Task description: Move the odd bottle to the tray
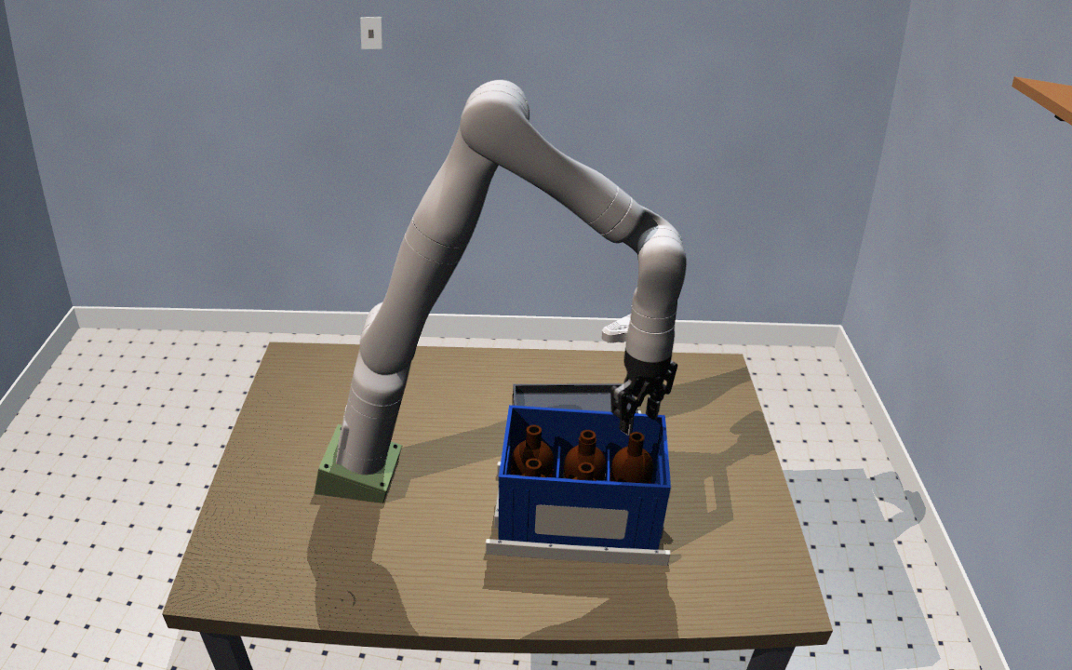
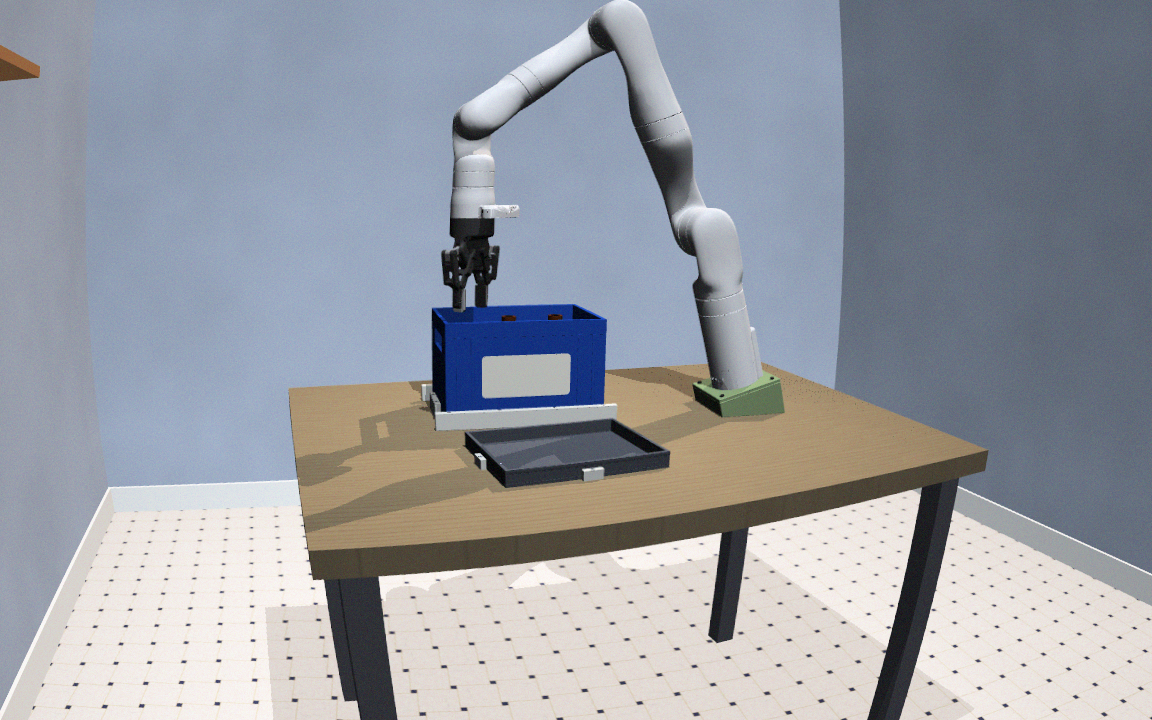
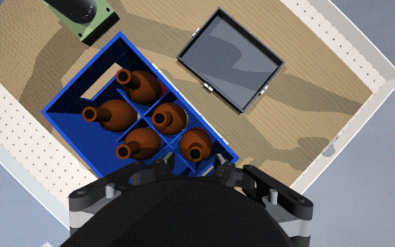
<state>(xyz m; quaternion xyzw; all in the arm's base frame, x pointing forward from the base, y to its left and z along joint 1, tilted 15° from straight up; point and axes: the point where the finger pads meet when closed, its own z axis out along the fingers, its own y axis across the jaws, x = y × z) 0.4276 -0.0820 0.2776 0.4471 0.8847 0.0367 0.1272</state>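
Right now the blue crate is 120 mm below my hand, 90 mm behind it and 30 mm to the right of it. Round my hand: dark grey tray 240 mm to the left, 190 mm below, 60 mm behind.
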